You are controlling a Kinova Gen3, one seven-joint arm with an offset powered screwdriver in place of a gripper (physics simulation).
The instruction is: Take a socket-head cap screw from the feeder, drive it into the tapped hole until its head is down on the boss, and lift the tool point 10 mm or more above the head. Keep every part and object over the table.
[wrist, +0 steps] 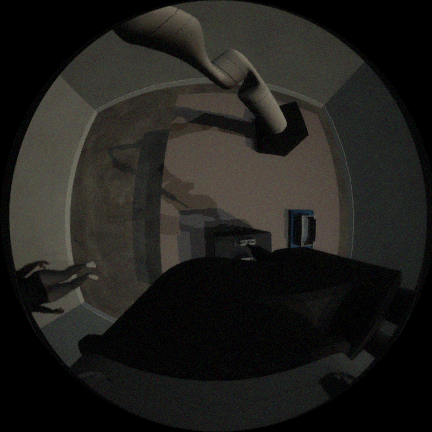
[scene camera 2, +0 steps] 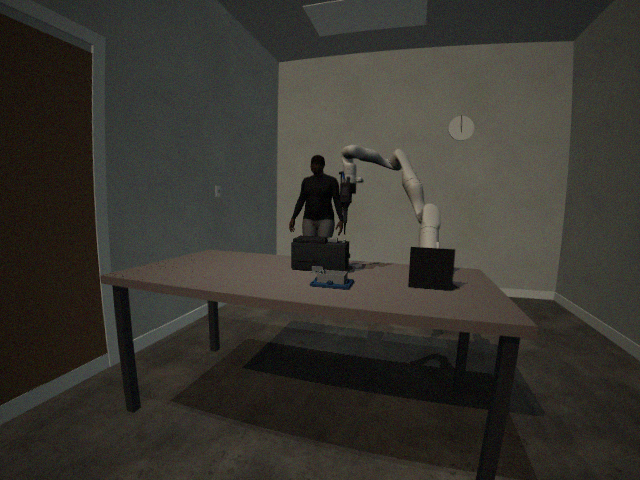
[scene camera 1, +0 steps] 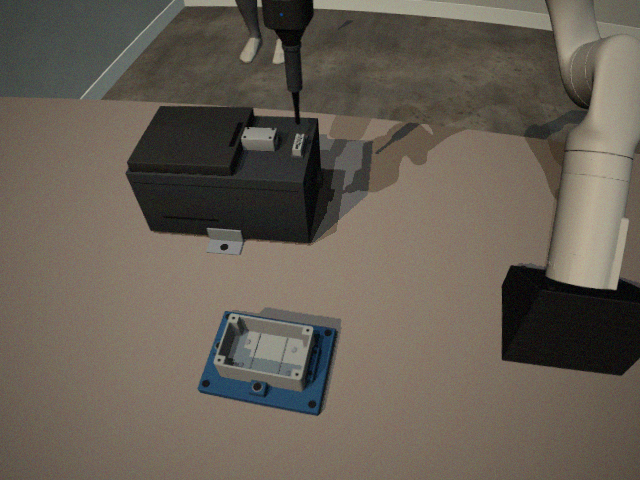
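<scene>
The feeder (scene camera 1: 222, 204) (scene camera 2: 320, 256) (wrist: 263, 240) is a dark box with a small white slotted block (scene camera 1: 298, 145) (wrist: 246, 242) near the right end of its top. My screwdriver's tip (scene camera 1: 297, 122) (scene camera 2: 345, 232) points down above that end. In scene camera 1 it shows just behind the slotted block; its exact height is unclear. No screw can be made out at the tip. A light grey open housing (scene camera 1: 258, 378) (scene camera 2: 331, 277) sits on a blue plate (scene camera 1: 284, 401) (wrist: 293, 215). It has holes in its corner bosses; which is the tapped hole I cannot tell.
A white block (scene camera 1: 260, 138) stands on the feeder beside the raised dark lid (scene camera 1: 191, 136). A metal bracket (scene camera 1: 224, 248) is at the feeder's foot. The arm's black base (scene camera 1: 568, 328) (scene camera 2: 431, 268) stands at the table's right. A person (scene camera 2: 317, 196) stands behind the table.
</scene>
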